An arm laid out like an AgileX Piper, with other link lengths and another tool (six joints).
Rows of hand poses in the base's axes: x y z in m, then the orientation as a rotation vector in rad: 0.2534 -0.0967 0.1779 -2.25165 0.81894 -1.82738; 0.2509 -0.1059 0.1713 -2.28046 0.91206 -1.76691; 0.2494 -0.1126 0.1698 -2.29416 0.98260 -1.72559; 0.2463 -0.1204 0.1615 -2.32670 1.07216 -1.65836; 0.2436 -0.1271 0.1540 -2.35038 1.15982 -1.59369; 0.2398 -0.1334 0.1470 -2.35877 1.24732 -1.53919; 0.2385 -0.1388 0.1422 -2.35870 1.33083 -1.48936; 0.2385 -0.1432 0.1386 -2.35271 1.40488 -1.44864; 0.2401 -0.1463 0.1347 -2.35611 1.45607 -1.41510; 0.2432 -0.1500 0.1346 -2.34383 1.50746 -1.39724; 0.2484 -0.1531 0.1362 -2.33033 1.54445 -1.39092; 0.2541 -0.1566 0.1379 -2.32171 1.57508 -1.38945; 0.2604 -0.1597 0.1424 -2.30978 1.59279 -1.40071; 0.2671 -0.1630 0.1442 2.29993 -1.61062 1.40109; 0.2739 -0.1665 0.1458 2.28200 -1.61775 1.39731; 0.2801 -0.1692 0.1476 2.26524 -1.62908 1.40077
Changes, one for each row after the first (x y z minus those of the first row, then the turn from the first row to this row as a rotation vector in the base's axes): -0.0025 -0.0092 -0.0066 0.03798 0.04842 -0.04528; -0.0040 -0.0159 -0.0081 0.06666 0.07930 -0.08065; -0.0071 -0.0237 -0.0164 0.09984 0.13314 -0.12578; -0.0098 -0.0304 -0.0239 0.13325 0.18142 -0.17046; -0.0136 -0.0367 -0.0309 0.16733 0.21794 -0.21655; -0.0149 -0.0421 -0.0357 0.20122 0.24812 -0.26099; -0.0149 -0.0465 -0.0393 0.23113 0.27081 -0.30141; -0.0133 -0.0496 -0.0432 0.24868 0.29296 -0.33016; -0.0102 -0.0533 -0.0433 0.26702 0.30063 -0.36053; -0.0050 -0.0564 -0.0417 0.27919 0.30115 -0.38346; 0.0007 -0.0599 -0.0400 0.28515 0.30147 -0.40404; 0.0070 -0.0630 -0.0355 0.28634 0.29311 -0.41775; 0.0137 -0.0663 -0.0337 0.28661 0.29234 -0.43377; 0.0205 -0.0698 -0.0321 0.28355 0.29165 -0.44879; 0.0267 -0.0725 -0.0303 0.28504 0.28569 -0.46114
